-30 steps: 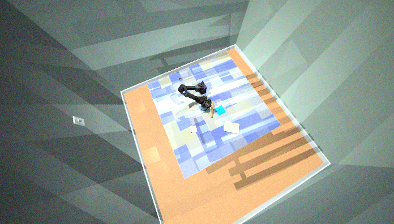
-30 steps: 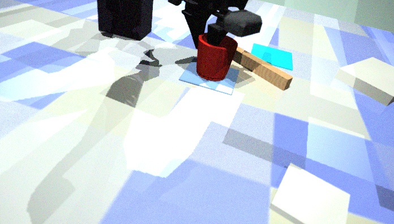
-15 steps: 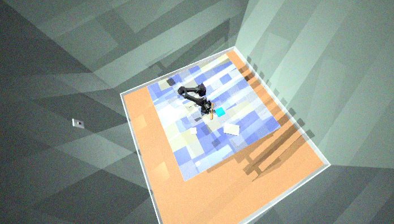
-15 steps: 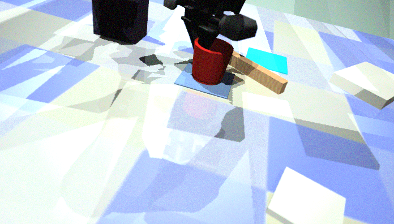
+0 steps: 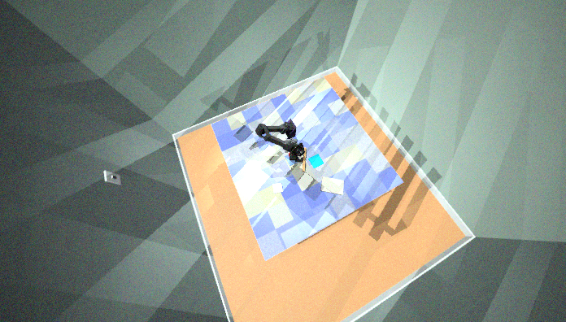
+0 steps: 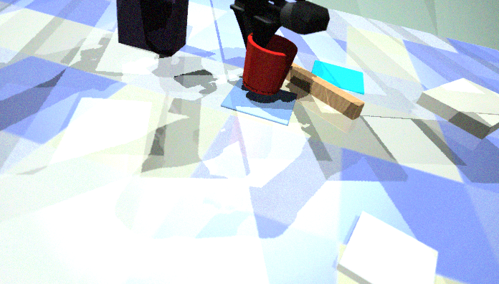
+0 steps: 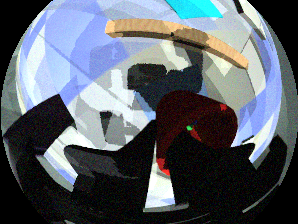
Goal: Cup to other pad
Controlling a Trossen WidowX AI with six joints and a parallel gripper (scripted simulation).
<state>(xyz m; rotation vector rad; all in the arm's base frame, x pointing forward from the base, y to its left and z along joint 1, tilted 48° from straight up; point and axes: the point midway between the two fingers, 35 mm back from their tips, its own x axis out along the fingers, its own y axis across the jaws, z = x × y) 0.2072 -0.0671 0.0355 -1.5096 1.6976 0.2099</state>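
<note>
My gripper tip is 30 mm short of the light blue pad, 20 mm to the left of it and 70 mm above it. The rest, counted from my gripper tip: wooden bar: 90 mm ahead, 70 mm to the left, 50 mm below; then dark red cup: 30 mm ahead, 20 mm to the right.
</note>
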